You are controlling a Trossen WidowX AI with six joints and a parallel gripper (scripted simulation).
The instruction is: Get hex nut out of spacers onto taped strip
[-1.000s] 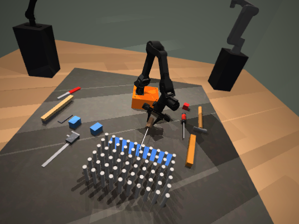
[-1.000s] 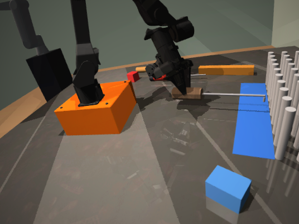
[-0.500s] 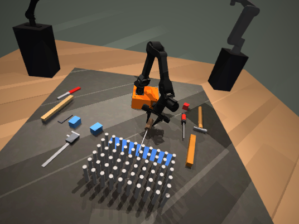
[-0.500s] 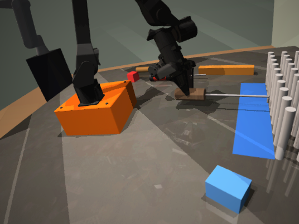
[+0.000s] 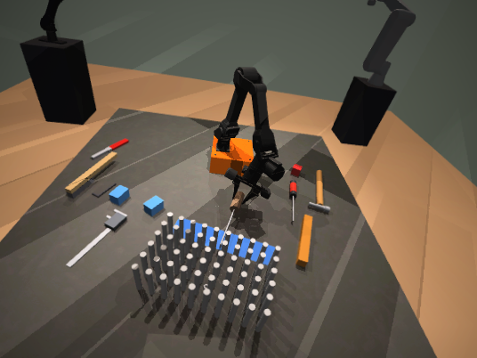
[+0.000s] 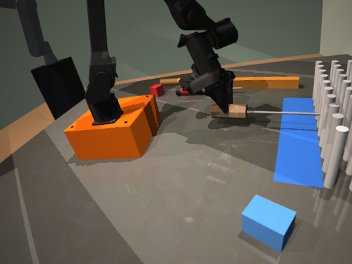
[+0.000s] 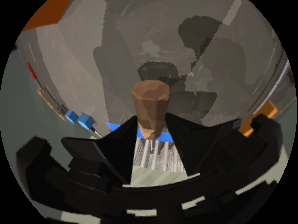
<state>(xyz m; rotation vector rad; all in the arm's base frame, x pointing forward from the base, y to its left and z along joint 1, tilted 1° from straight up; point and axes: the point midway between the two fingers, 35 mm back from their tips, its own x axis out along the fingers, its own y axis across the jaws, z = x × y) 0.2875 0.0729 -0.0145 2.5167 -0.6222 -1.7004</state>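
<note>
Right now my gripper tip is 160 mm short of the blue taped strip, 50 mm to the left of it and 40 mm above it. The rest, counted from my gripper tip: hook tool: 100 mm ahead, 30 mm to the right, 10 mm below; small hex nut: 330 mm ahead, 110 mm to the right, 40 mm below; orange bar: 250 mm to the left, 140 mm ahead, 30 mm below.
</note>
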